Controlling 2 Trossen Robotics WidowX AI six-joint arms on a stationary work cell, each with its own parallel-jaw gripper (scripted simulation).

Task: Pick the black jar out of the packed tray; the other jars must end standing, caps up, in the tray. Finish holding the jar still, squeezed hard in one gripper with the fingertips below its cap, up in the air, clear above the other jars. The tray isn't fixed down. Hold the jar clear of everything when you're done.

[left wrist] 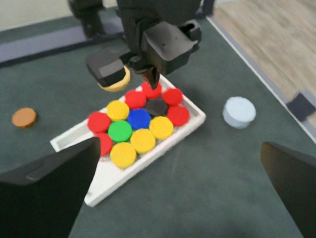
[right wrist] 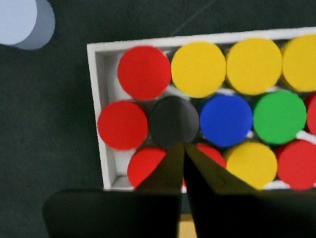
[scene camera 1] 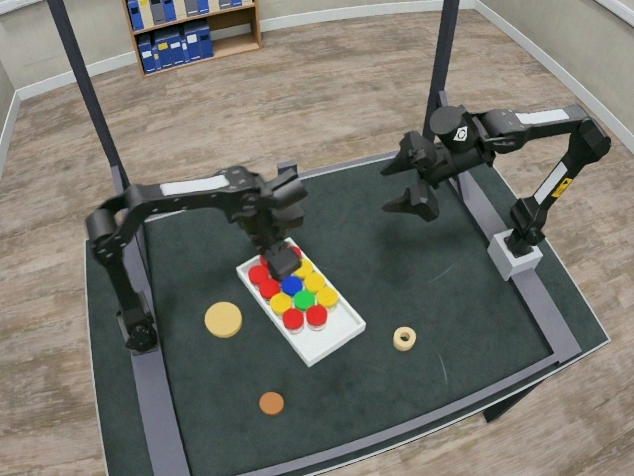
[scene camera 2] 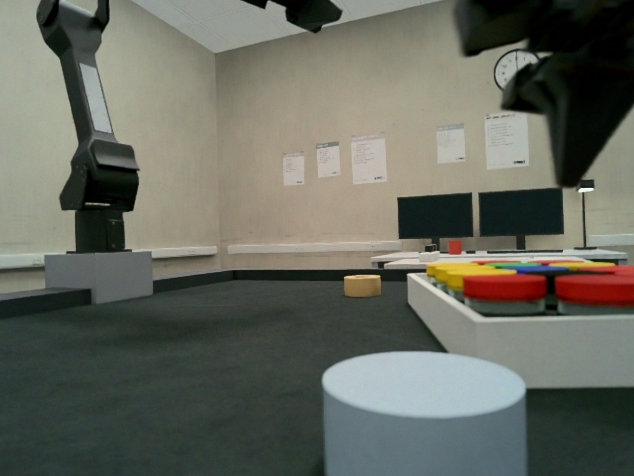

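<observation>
Visible in the pictures: a blue jar, a pale blue cylinder, a tan disc and a black jar, together with my left gripper and my right gripper. The left wrist view also shows my left gripper. My right gripper is visible too in scene camera 1, the right wrist view and the left wrist view.
</observation>
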